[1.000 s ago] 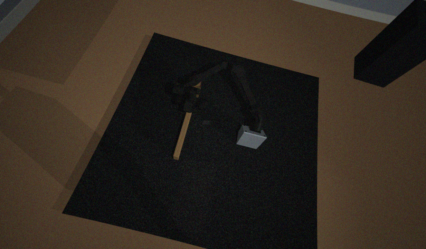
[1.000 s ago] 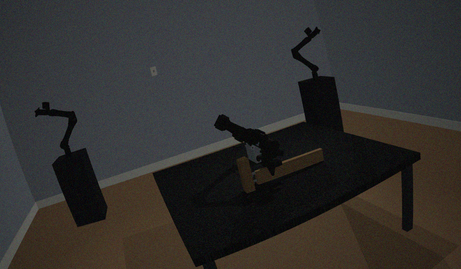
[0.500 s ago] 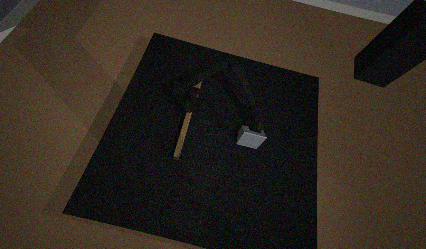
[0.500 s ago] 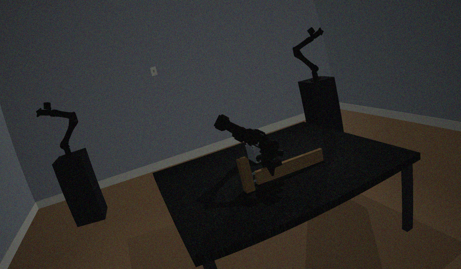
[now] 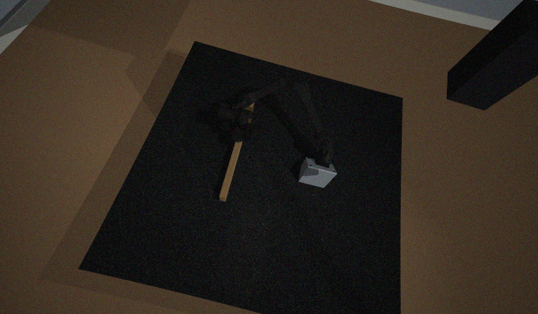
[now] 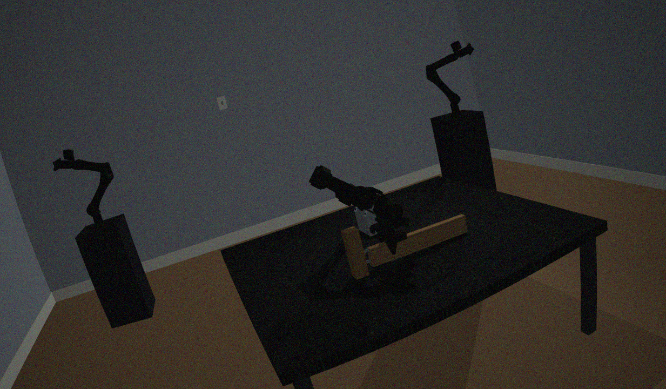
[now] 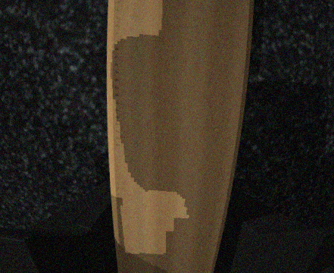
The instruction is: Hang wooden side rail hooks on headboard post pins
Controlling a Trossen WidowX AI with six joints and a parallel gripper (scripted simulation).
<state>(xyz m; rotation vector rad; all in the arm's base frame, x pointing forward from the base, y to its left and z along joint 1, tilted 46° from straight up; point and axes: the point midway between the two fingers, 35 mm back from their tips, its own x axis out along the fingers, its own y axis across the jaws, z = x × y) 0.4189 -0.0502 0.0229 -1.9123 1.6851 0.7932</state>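
Right now the wooden headboard post is 140 mm to the right of my gripper tip, 40 mm above it and 10 mm ahead of it.
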